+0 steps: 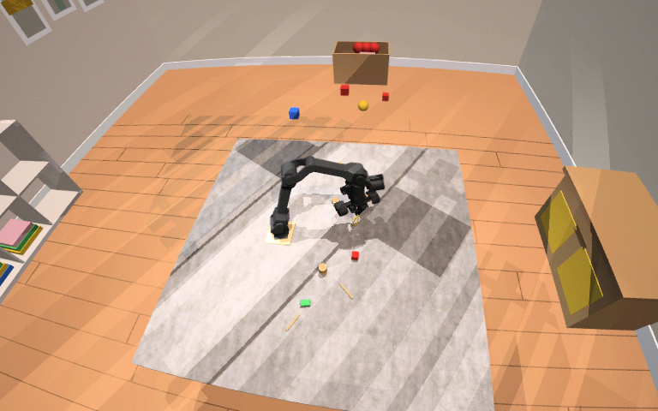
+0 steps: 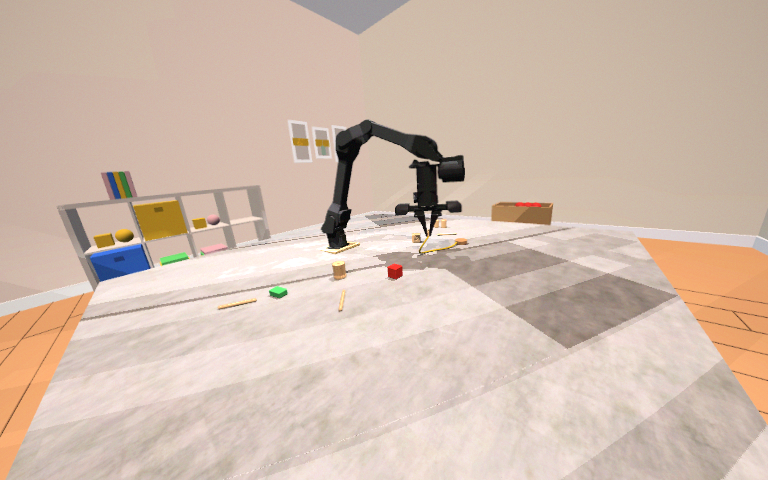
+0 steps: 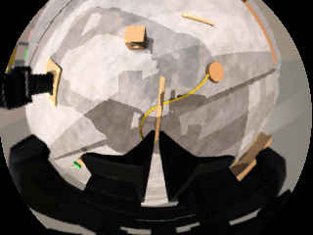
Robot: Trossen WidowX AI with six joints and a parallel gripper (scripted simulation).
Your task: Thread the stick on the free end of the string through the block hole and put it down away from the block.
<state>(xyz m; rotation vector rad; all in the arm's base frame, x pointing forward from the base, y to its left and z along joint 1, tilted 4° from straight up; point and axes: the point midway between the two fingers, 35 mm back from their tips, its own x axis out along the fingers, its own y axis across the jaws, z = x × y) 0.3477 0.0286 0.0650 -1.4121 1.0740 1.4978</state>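
Right now the small wooden block is 90 mm behind my gripper tip, 120 mm to the left of it and 40 mm below it. Round my gripper tip: round wooden button: 70 mm ahead, 140 mm to the left, 50 mm below; then red cube: 30 mm behind, 180 mm to the right, 50 mm below; then loose stick: 10 mm ahead, 240 mm to the left, 60 mm below.
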